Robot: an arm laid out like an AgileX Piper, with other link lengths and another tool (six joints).
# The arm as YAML. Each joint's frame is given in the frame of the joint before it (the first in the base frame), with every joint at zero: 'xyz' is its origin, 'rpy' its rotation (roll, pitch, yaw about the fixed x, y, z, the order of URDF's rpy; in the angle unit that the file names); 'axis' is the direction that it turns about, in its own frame. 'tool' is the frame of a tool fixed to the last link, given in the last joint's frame.
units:
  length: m
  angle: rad
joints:
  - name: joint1
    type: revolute
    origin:
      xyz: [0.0, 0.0, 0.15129]
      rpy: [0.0, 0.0, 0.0]
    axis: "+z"
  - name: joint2
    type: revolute
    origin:
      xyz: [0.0, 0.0, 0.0]
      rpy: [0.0, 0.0, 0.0]
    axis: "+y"
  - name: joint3
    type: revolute
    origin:
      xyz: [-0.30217, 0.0, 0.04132]
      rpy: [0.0, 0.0, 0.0]
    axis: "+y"
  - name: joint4
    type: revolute
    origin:
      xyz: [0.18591, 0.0, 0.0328]
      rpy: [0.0, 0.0, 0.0]
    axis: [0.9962, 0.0, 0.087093]
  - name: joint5
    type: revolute
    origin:
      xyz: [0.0, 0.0, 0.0]
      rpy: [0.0, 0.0, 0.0]
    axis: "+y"
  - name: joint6
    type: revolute
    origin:
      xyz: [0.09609, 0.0, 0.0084]
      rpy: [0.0, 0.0, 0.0]
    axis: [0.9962, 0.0, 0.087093]
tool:
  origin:
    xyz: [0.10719, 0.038, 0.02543]
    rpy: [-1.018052, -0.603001, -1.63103]
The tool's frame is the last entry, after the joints.
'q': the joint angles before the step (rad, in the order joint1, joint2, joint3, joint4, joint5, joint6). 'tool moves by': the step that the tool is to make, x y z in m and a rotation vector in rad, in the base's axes. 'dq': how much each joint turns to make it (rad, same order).
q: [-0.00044, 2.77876, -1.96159, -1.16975, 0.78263, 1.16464]
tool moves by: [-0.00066, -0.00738, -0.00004, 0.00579, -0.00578, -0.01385]
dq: [-0.01533, 0.00001, -0.00003, 0.00002, -0.00683, 0.00470]
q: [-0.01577, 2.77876, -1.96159, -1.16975, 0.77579, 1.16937]
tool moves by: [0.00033, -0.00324, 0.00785, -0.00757, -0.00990, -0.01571]
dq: [-0.00121, -0.01349, 0.00000, 0.00105, 0.01587, 0.00422]
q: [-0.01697, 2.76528, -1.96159, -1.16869, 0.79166, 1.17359]
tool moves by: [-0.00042, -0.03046, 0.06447, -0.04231, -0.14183, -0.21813]
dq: [-0.00762, -0.08142, -0.05483, 0.02640, 0.17247, 0.10846]
